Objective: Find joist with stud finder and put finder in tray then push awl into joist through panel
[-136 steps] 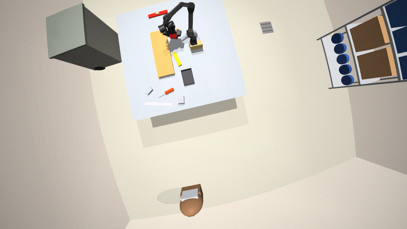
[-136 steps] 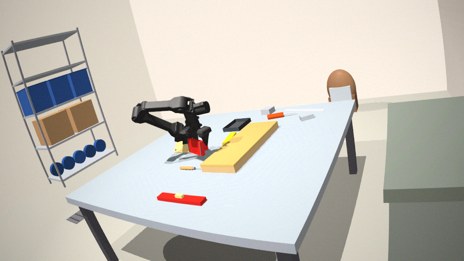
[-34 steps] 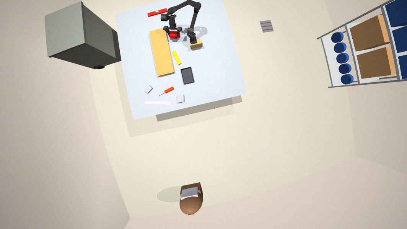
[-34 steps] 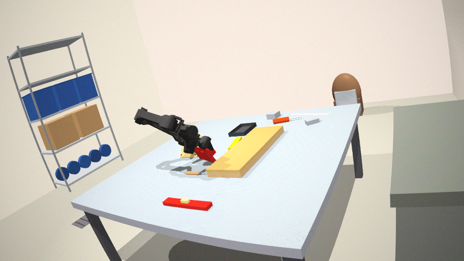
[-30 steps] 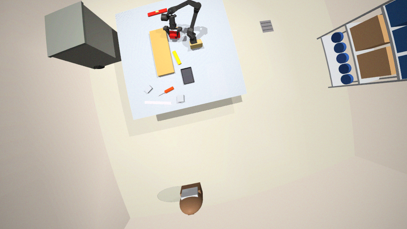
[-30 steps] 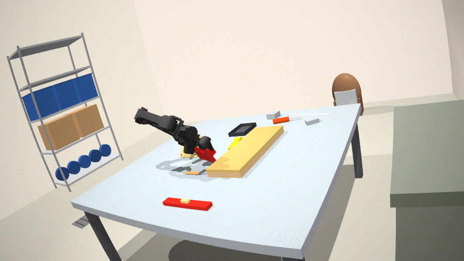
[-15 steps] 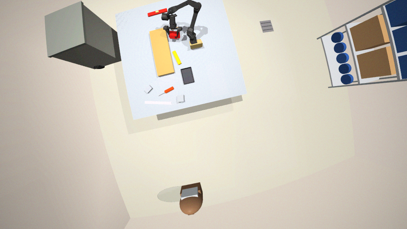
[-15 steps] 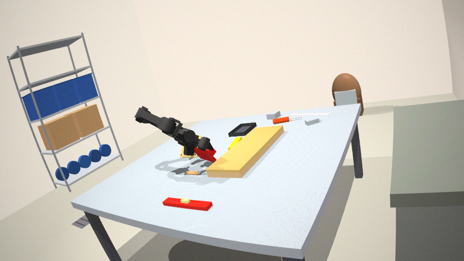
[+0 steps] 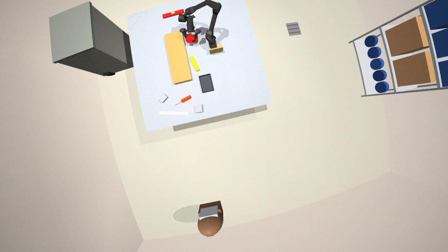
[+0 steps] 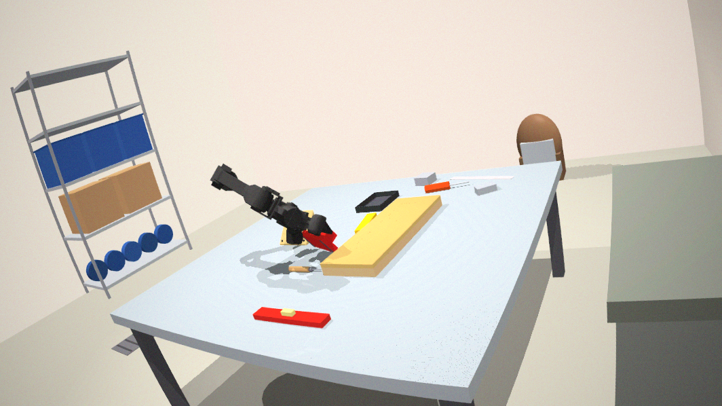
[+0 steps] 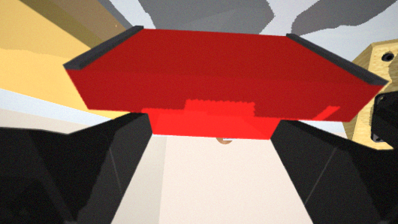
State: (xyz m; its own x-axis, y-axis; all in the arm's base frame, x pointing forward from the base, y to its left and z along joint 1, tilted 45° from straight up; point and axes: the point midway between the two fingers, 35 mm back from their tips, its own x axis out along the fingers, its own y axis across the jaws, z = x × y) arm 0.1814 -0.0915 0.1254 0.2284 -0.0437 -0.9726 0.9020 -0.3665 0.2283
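Now: gripper tip 2 cm past the red stud finder and 1 cm above it. Also, from my gripper tip: awl (1 cm behind, 13 cm to the right, 7 cm below); yellow block (3 cm ahead, 21 cm to the left, 7 cm below); red level (10 cm ahead, 39 cm to the right, 6 cm below).
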